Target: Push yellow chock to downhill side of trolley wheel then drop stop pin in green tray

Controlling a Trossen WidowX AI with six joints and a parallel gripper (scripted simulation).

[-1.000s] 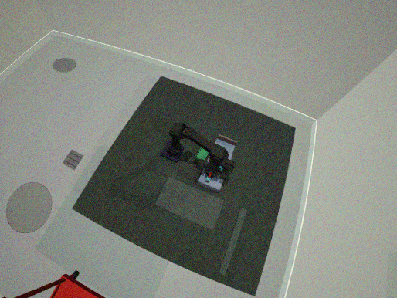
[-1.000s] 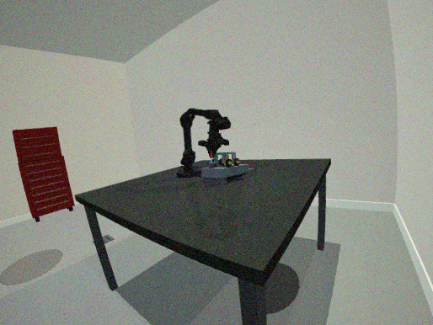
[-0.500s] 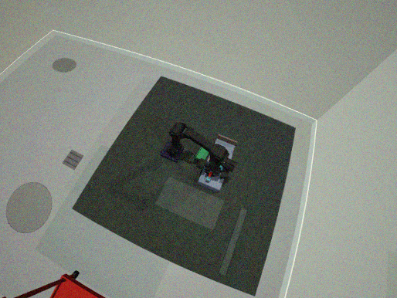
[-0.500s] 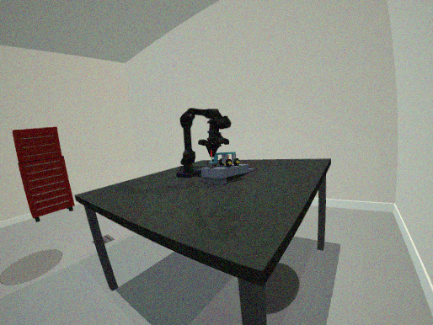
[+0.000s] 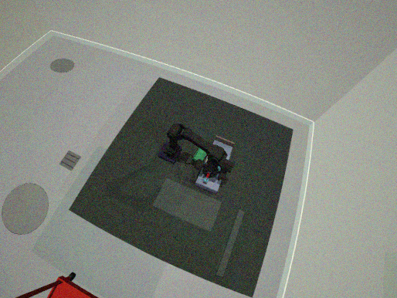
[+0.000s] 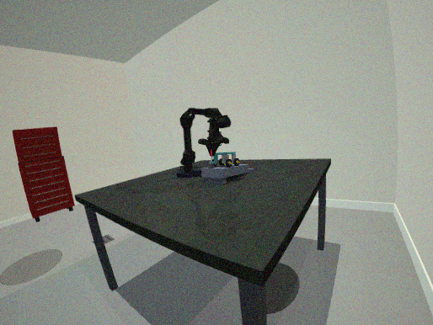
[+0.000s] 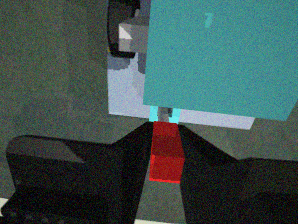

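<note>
The green tray lies 120 mm behind my gripper tip, 160 mm to the left of it and 160 mm below it. Also, from my gripper tip: red-headed stop pin: right at my gripper tip; then teal trolley: 10 mm ahead, 90 mm to the left, 40 mm below; then ramp: 10 mm ahead, 100 mm to the left, 100 mm below.
</note>
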